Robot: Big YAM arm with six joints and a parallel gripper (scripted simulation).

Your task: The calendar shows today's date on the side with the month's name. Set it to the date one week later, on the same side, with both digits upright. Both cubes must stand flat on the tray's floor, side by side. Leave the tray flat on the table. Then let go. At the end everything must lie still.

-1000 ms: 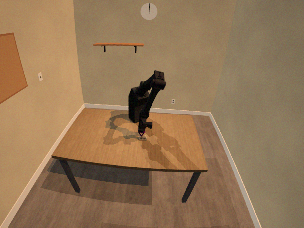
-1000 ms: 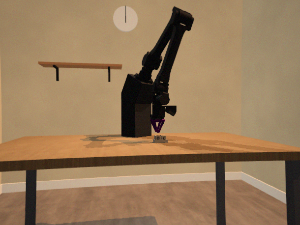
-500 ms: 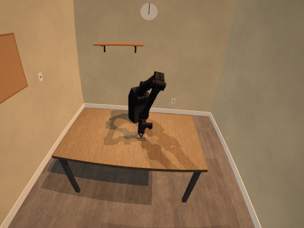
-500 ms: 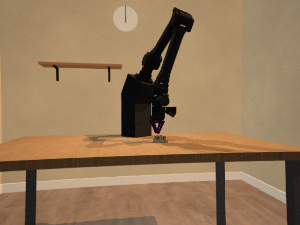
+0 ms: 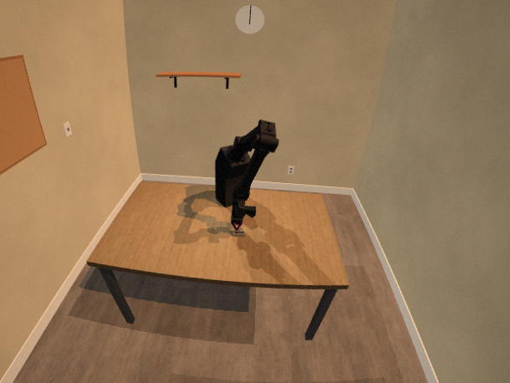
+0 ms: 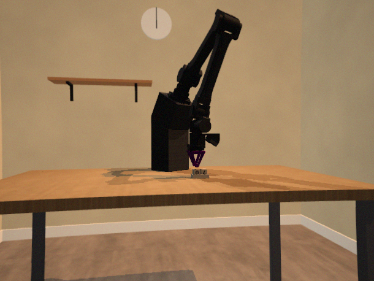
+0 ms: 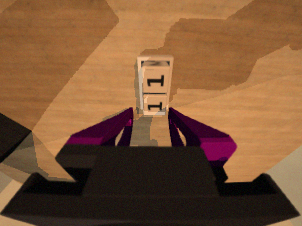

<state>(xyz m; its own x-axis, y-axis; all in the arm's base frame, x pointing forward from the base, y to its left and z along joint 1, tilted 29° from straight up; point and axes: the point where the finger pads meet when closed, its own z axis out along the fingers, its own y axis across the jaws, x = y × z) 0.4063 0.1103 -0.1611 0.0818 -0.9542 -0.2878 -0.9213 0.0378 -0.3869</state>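
My gripper is now 20 mm to the right of the tray and 50 mm above it.
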